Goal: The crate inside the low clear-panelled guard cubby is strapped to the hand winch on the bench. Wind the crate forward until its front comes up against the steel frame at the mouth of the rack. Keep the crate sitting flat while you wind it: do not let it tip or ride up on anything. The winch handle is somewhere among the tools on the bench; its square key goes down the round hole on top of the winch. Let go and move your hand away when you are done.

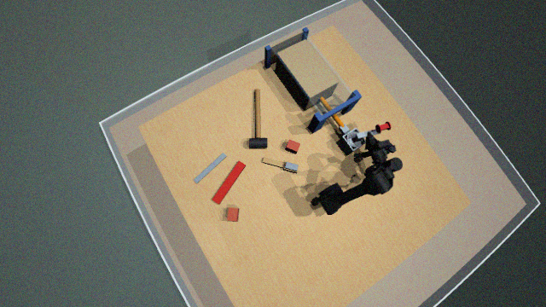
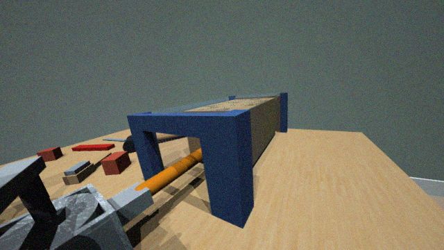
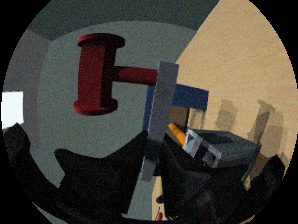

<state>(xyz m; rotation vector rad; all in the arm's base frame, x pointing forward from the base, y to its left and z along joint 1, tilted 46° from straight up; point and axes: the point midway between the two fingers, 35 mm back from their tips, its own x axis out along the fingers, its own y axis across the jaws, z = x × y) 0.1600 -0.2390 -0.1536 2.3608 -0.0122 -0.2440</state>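
Right now my gripper tip is 50 mm to the left of the red grip, 40 mm below it and 20 mm past it. Also, from my gripper tip: brush-like tool 410 mm to the left, 130 mm below, 70 mm ahead; then grey winch 110 mm below, 40 mm to the left, 10 mm behind; then blue frame 170 mm ahead, 60 mm to the left, 40 mm below.
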